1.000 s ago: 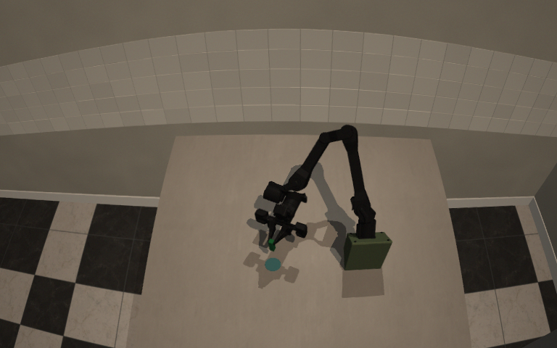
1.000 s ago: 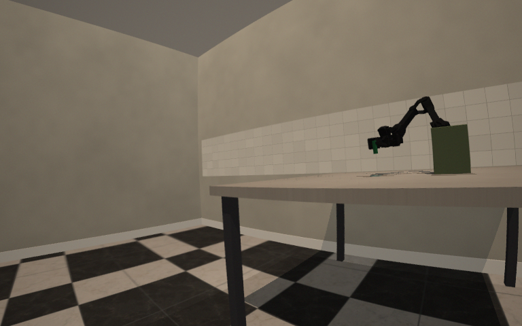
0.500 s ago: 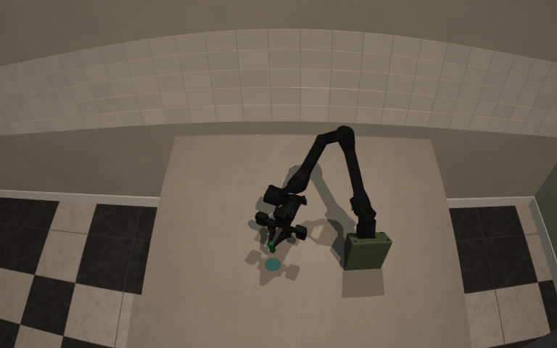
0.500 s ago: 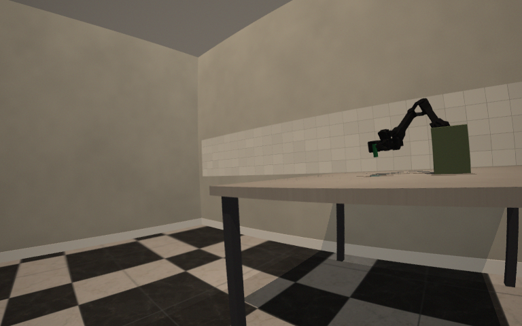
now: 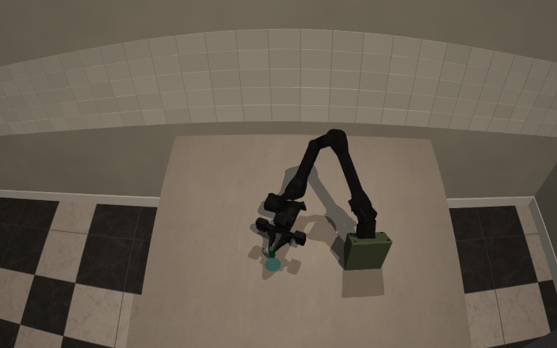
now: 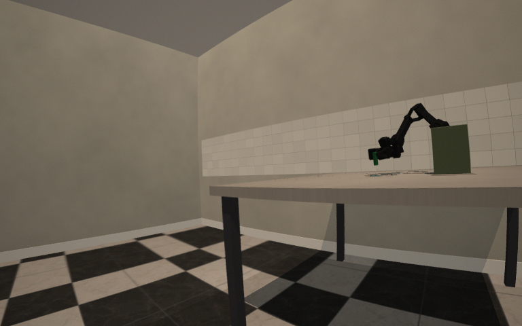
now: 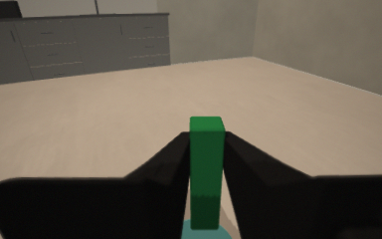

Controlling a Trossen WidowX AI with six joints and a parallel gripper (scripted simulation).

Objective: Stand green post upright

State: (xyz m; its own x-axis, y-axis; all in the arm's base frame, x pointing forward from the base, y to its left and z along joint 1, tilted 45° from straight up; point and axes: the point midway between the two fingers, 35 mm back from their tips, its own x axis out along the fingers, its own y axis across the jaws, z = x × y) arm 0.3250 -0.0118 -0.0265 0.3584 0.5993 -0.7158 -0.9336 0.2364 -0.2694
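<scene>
Now: the cyan circle 11 cm below my hand, 3 cm to the left of it and 1 cm ahead of it. From my hand the other things lie so: green post (3 cm to the left, 2 cm below, 1 cm ahead).
</scene>
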